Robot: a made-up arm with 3 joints. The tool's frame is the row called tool. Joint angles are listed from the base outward. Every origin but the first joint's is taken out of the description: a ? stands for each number. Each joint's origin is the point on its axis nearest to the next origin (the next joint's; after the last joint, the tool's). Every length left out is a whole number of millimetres.
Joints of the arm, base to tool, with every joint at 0 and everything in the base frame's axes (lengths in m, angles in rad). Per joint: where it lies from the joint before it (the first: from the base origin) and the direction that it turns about. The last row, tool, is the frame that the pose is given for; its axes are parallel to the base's.
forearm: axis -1 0 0 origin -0.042 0 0.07
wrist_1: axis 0 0 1 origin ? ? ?
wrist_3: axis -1 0 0 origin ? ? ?
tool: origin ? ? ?
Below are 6 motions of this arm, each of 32 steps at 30 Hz.
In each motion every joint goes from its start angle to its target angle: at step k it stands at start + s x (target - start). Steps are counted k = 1, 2, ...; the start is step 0. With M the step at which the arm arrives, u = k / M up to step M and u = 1 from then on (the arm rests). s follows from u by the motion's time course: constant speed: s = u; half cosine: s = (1 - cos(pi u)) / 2; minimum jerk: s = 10 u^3 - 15 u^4 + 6 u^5.
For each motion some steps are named. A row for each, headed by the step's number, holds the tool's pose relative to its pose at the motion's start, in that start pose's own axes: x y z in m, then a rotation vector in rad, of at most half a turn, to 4 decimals.
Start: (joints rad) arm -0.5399 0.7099 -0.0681
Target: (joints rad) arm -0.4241 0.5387 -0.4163
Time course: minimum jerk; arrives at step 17
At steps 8, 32:
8: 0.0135 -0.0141 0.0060 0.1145 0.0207 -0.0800
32: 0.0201 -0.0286 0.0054 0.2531 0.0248 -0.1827

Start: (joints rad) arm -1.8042 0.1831 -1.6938
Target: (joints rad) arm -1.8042 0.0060 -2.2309
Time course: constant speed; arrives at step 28
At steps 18, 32:
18: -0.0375 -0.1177 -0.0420 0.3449 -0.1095 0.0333
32: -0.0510 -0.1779 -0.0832 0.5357 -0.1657 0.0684

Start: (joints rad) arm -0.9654 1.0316 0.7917
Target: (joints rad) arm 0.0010 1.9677 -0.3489
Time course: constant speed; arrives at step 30
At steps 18, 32:
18: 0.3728 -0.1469 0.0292 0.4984 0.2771 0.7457
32: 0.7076 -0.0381 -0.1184 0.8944 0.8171 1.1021

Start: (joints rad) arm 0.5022 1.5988 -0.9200
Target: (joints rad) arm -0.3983 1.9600 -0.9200
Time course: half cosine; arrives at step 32
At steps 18, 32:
18: -0.1719 -0.1395 -0.0827 -0.0731 -0.1560 0.5525
32: -0.2415 -0.2465 -0.1579 -0.1874 -0.2689 0.9083

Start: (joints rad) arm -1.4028 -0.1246 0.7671
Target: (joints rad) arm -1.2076 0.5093 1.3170
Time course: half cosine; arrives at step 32
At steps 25, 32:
25: -0.1379 0.1387 -0.0900 -0.6476 -0.4682 0.3263
32: -0.1531 0.1461 -0.1123 -0.7259 -0.5378 0.3591

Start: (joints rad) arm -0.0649 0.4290 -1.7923
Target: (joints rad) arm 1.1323 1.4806 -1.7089
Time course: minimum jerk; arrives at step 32
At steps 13, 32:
13: 0.1888 0.1474 -0.1217 -0.3526 0.2875 -0.2893
32: 0.5801 0.0248 -0.4553 -0.7908 0.7254 -1.1730

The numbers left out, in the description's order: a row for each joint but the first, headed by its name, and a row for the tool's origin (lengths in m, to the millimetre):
wrist_1: 0 -0.098 0.319
wrist_3: -0.153 -0.037 0
tool: 0 -0.007 0.342

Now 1 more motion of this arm.
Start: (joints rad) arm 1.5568 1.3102 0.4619
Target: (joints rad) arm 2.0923 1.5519 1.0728
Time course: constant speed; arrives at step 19
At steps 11, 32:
11: 0.1476 0.1210 0.0292 -0.4091 0.1630 0.2951
32: 0.2163 0.1978 0.0062 -0.6681 0.2230 0.5492

